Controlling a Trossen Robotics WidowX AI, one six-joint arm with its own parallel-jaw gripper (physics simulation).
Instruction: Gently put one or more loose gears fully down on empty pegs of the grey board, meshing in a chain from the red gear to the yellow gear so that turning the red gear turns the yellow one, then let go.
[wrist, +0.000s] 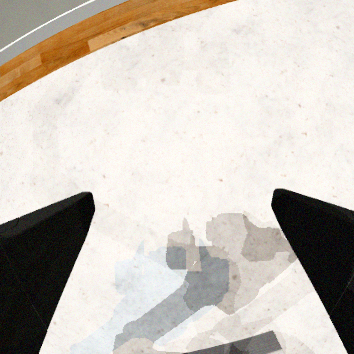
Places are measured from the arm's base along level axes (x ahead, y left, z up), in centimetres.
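Pixels of known places: gripper, between the fingertips: (184, 198).
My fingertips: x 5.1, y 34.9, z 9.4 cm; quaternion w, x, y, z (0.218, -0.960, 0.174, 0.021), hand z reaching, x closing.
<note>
Behind a point stands the place of what it marks.
My gripper (184, 198) {x 5.1, y 34.9, z 9.4 cm} is open, with its two black fingers wide apart at the left and right of the wrist view. No thing shows between the fingertips; the pale speckled table top (175, 125) {x 6.3, y 45.6, z -12.8 cm} lies beneath them. The grey board's pegs, the red gear, the yellow gear and the loose gears do not show in this view. A dark grey strip (262, 342) {x 7.5, y 7.8, z -10.6 cm} shows in part at the bottom edge, right of centre; I cannot tell whether it belongs to the board.
Overlapping grey, brown and pale blue shadows of the arm lie on the table top below and between the fingers. The table's curved wooden rim (120, 37) {x 2.7, y 64.9, z -12.7 cm} crosses the upper left, with a grey band and a grey-green surface (30, 17) beyond it.
</note>
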